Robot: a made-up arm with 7 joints.
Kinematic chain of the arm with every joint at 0, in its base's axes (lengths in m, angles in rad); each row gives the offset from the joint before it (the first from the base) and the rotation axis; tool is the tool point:
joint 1: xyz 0 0 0 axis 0 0.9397 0.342
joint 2: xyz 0 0 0 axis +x
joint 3: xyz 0 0 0 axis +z
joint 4: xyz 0.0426 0 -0.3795 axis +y
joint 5: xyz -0.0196 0 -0.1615 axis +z
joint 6: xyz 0 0 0 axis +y
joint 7: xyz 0 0 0 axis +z
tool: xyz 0 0 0
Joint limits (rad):
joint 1: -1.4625..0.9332
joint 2: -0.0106..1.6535
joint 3: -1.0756..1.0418
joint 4: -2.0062..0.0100
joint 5: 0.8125..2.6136
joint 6: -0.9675..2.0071
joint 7: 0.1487..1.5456
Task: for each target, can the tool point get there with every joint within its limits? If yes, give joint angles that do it. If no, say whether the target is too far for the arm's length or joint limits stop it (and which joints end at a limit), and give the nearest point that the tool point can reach.
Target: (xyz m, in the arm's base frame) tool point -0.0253 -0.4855 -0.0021
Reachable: no: joint limits stop it (at a limit: joint 1, joint 2, joint 3, joint 4) | nearest point 0.2557 -0.2843 -0.0327 | short by 0.347 m
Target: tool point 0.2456 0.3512 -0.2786
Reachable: yes | joints -0.2225 0.9863 -0.3976 -1.0051 1.2714 0.4324 1.4011
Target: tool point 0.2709 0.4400 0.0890
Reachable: yes | joints -0.7718 1.4666 -0.1250 -0.8315 2.2957 0.7630 0.4032
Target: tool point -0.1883 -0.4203 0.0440
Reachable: no: joint limits stop it (at a limit: joint 1, joint 2, joint 3, joint 4) | nearest point -0.1427 -0.1855 -0.3041 | short by 0.422 m
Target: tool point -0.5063 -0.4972 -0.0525
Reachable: no: too far | nearest point -0.3222 -0.1626 -0.3933 | short by 0.512 m
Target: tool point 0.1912 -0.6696 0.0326
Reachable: no: too far | nearest point 0.2976 -0.3058 -0.0413 | short by 0.386 m
